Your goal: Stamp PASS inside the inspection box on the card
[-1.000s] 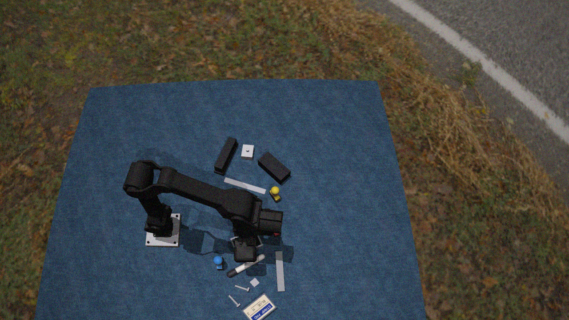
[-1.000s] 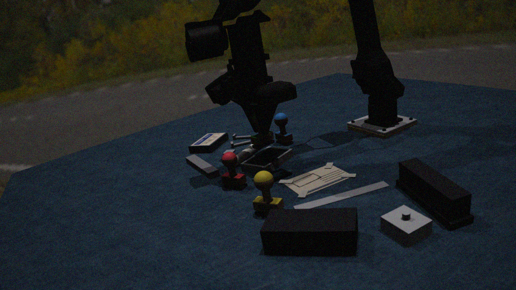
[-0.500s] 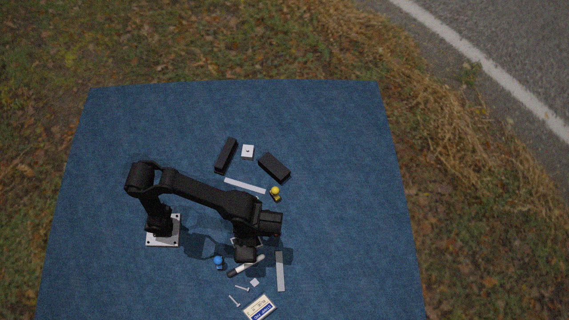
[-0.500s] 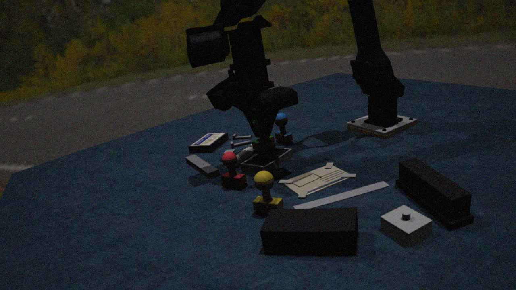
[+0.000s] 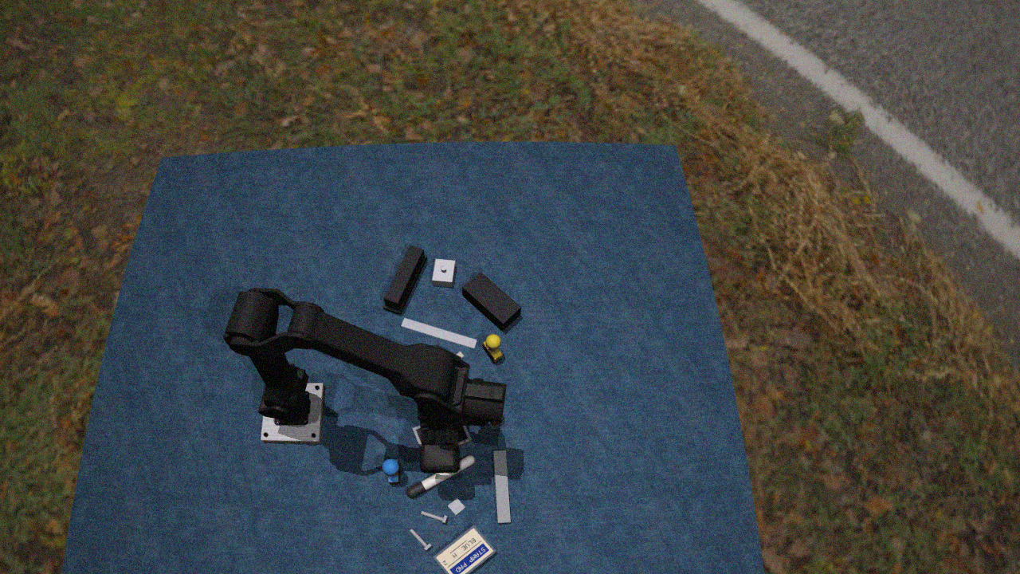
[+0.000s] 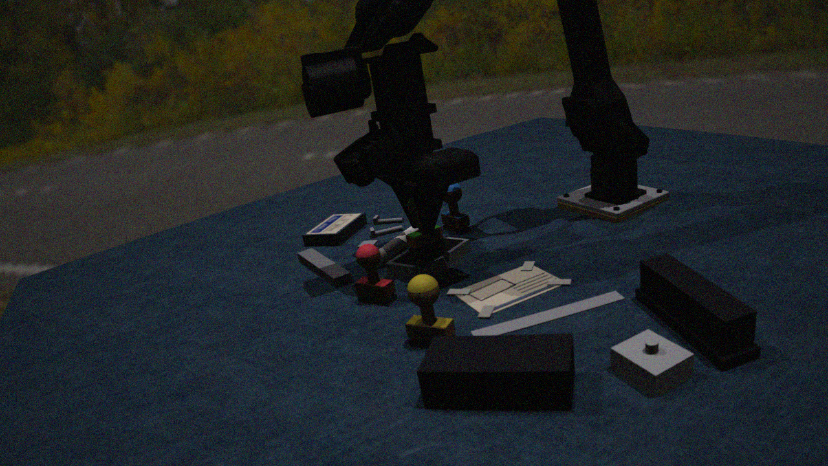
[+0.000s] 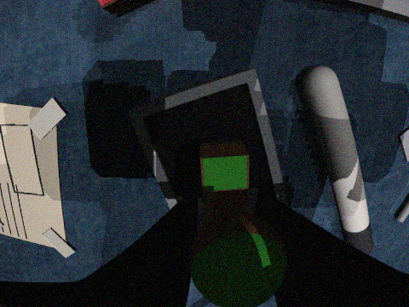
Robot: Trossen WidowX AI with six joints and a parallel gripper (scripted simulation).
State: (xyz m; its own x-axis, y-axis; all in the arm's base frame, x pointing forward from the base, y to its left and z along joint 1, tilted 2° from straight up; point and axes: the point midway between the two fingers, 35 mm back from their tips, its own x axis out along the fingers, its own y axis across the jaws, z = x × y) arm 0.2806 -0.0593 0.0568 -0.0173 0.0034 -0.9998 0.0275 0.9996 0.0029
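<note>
The green-knobbed stamp is right at my gripper tip. The rest, counted from my gripper tip: white marker (20 mm behind, 80 mm to the right, 30 mm below); then red stamp (90 mm ahead, 40 mm to the left, 20 mm below); then dark ink pad tray (40 mm below).
</note>
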